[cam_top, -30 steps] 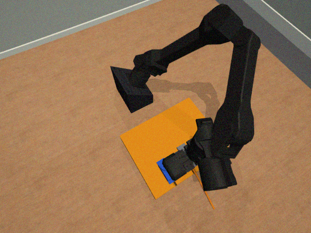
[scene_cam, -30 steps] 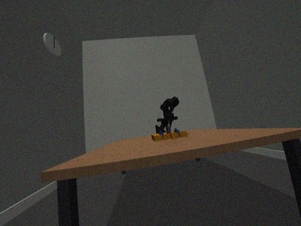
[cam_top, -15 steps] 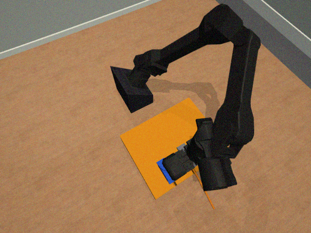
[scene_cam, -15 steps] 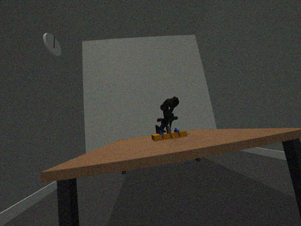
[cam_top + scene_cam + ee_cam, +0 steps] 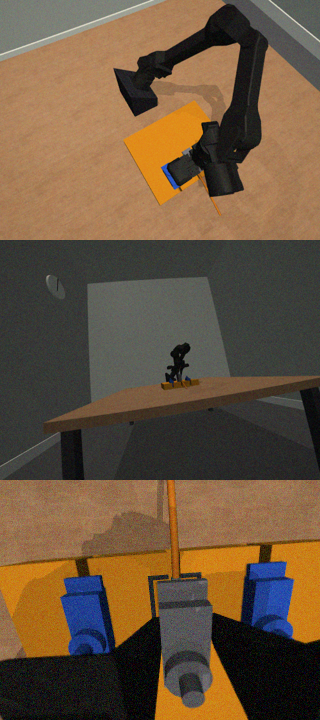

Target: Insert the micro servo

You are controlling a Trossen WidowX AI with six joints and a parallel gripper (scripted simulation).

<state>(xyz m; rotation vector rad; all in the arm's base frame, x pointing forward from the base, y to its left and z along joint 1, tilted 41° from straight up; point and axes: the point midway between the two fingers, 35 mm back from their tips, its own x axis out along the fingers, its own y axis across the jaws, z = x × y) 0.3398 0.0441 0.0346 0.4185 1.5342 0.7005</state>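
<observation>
Right now my gripper tip is 120 mm past the orange deck, 20 mm to the left of it and 70 mm above it.
</observation>
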